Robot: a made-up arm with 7 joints. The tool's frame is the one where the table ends. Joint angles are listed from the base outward.
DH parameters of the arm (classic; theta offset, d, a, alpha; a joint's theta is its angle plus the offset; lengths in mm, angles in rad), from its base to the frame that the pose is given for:
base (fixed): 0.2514 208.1 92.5 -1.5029
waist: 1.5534 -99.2 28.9 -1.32
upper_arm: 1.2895 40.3 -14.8 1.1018
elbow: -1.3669 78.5 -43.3 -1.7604
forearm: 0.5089 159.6 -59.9 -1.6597
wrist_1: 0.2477 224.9 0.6 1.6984
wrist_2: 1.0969 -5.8 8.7 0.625
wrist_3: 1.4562 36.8 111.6 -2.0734
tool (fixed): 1.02 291.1 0 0
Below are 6 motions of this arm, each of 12 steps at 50 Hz.
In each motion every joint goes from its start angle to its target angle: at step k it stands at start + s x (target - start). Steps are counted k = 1, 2, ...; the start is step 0. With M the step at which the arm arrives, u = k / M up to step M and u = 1 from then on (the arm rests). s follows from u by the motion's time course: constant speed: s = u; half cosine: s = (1 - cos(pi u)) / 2; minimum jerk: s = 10 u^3 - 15 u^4 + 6 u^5.
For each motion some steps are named. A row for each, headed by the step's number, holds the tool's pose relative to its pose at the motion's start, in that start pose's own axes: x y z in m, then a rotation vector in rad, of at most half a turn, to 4 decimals.
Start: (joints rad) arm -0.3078 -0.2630 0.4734 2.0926 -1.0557 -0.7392 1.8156
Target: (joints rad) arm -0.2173 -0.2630 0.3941 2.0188 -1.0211 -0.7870 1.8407
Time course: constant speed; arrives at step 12
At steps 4, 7, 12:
4: -0.0038 -0.0015 0.0035 0.0347 0.0016 0.0441
7: -0.0065 -0.0026 0.0062 0.0609 0.0027 0.0773
12: -0.0109 -0.0047 0.0105 0.1049 0.0041 0.1326

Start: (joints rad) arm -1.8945 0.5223 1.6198 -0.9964 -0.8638 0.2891 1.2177
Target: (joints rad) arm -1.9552 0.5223 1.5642 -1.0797 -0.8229 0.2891 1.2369
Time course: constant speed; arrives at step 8
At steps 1, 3, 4, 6, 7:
1: 0.0021 -0.0004 0.0013 0.0052 0.0171 0.0025
3: 0.0065 -0.0012 0.0037 0.0154 0.0515 0.0075
4: 0.0087 -0.0016 0.0049 0.0205 0.0687 0.0100
6: 0.0132 -0.0023 0.0071 0.0303 0.1030 0.0148
7: 0.0155 -0.0027 0.0082 0.0352 0.1202 0.0172

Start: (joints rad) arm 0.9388 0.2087 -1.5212 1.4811 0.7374 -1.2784 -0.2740
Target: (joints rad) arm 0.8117 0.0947 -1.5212 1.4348 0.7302 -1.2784 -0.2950
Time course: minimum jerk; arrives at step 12
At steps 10, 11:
10: -0.0702 0.0349 0.0143 -0.0395 -0.1145 0.0639
11: -0.0725 0.0359 0.0146 -0.0407 -0.1181 0.0658

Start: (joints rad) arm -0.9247 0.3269 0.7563 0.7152 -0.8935 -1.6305 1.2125
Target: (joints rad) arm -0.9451 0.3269 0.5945 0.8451 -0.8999 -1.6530 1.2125
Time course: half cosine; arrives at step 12
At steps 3, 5, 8, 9, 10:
3: -0.0016 -0.0060 -0.0079 0.0096 0.0252 -0.0198
5: -0.0045 -0.0150 -0.0200 0.0239 0.0642 -0.0502
8: -0.0112 -0.0294 -0.0403 0.0465 0.1309 -0.1015
9: -0.0134 -0.0332 -0.0459 0.0524 0.1493 -0.1155
10: -0.0151 -0.0360 -0.0501 0.0568 0.1635 -0.1263

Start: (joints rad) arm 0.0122 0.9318 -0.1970 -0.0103 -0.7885 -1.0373 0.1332
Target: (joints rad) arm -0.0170 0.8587 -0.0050 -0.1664 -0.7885 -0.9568 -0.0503
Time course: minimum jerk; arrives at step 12
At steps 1, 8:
1: 0.0004 0.0002 0.0001 -0.0003 0.0009 0.0008
8: 0.0666 0.0352 0.0026 -0.0381 0.1506 0.1183

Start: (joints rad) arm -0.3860 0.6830 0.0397 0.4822 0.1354 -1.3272 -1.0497
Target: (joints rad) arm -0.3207 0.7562 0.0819 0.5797 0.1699 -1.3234 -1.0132
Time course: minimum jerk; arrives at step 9
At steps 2, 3, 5, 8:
2: 0.0027 0.0032 0.0017 -0.0076 0.0042 0.0064
3: 0.0072 0.0088 0.0044 -0.0209 0.0115 0.0180
5: 0.0201 0.0256 0.0119 -0.0599 0.0320 0.0536
8: 0.0317 0.0425 0.0182 -0.0978 0.0505 0.0910

